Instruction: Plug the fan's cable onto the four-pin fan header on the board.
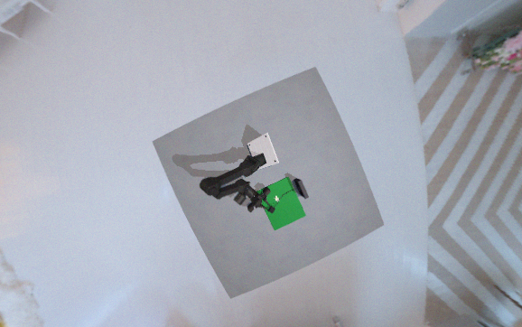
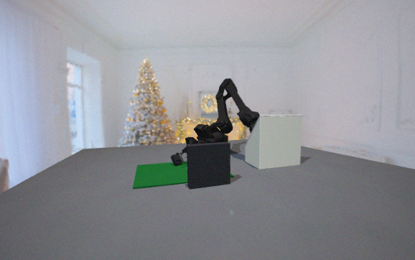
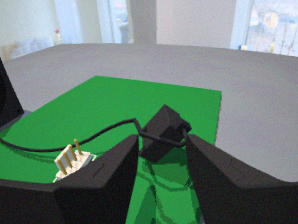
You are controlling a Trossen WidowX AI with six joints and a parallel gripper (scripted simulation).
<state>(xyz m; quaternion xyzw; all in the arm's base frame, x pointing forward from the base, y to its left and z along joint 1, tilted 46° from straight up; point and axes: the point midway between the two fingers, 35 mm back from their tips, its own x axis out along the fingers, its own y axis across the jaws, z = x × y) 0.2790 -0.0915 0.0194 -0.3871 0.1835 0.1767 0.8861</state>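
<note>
The black fan plug lies 30 mm below my gripper tip, 30 mm ahead of it and 20 mm to the left of it. From my gripper tip the other things lie so: black fan 240 mm to the left, 50 mm behind, 10 mm above; then board 90 mm to the left, 60 mm below, 30 mm ahead; then white four-pin fan header 70 mm to the left, 50 mm below, 20 mm behind.
</note>
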